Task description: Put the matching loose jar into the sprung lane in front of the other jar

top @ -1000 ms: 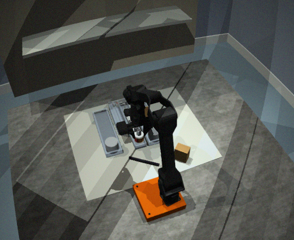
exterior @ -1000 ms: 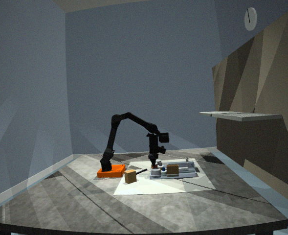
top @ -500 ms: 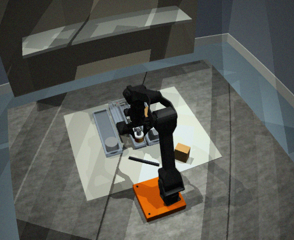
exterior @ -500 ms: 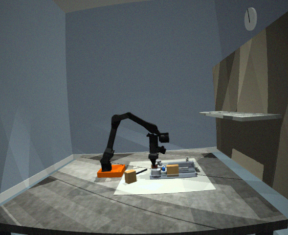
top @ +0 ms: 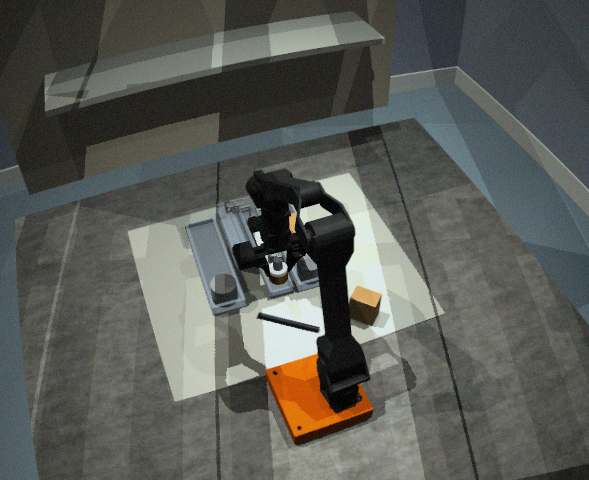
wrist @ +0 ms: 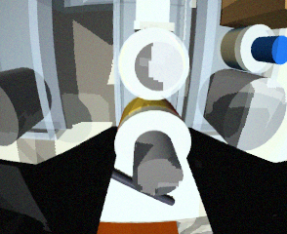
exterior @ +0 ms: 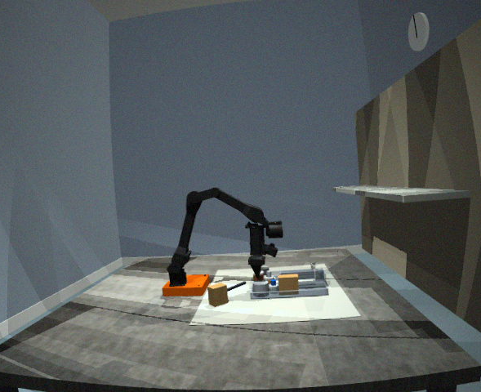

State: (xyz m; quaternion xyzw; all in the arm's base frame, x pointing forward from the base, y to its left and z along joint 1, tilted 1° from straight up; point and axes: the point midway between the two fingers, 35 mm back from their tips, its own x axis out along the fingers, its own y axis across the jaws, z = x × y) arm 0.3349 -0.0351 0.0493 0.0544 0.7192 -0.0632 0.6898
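Right now the black rod is 100 mm behind my gripper tip, 30 mm to the left of it and 50 mm below it. From my gripper tip the other things lie so: brown box (160 mm behind, 130 mm to the right, 20 mm below).
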